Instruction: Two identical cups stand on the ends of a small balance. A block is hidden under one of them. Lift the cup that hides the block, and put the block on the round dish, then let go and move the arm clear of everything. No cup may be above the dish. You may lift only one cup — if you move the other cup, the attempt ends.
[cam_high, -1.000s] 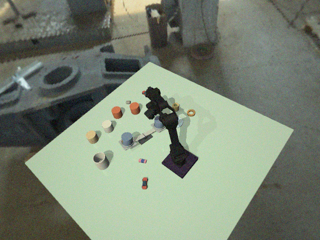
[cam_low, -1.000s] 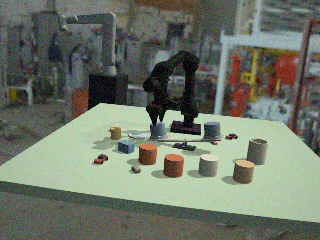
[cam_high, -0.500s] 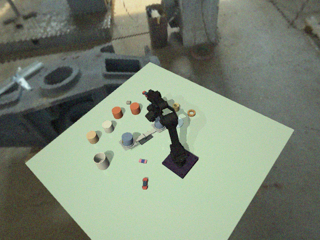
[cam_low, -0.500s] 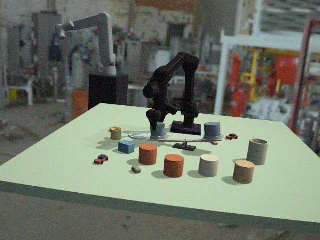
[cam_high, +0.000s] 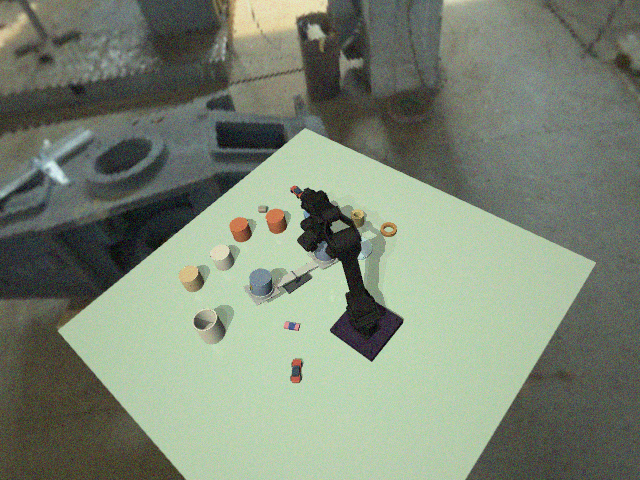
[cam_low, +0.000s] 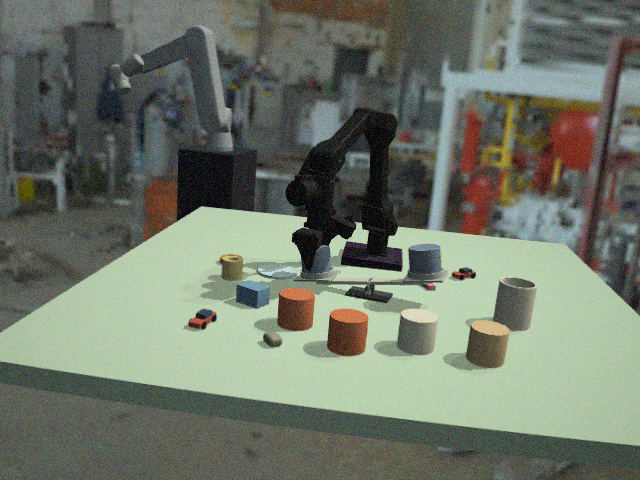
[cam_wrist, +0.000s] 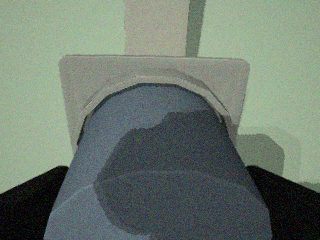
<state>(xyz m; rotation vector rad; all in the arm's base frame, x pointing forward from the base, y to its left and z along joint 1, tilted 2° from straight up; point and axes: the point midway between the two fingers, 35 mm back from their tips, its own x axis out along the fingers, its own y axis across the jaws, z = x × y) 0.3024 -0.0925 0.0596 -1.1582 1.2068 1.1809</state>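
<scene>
The round dish is 110 mm to the right of my gripper tip, 50 mm below it and 50 mm behind it. Round my gripper tip: pebble (360 mm ahead, 40 mm below, 30 mm to the left); blue box (180 mm ahead, 80 mm to the right, 30 mm below); grey block (10 mm to the left, 10 mm below).
</scene>
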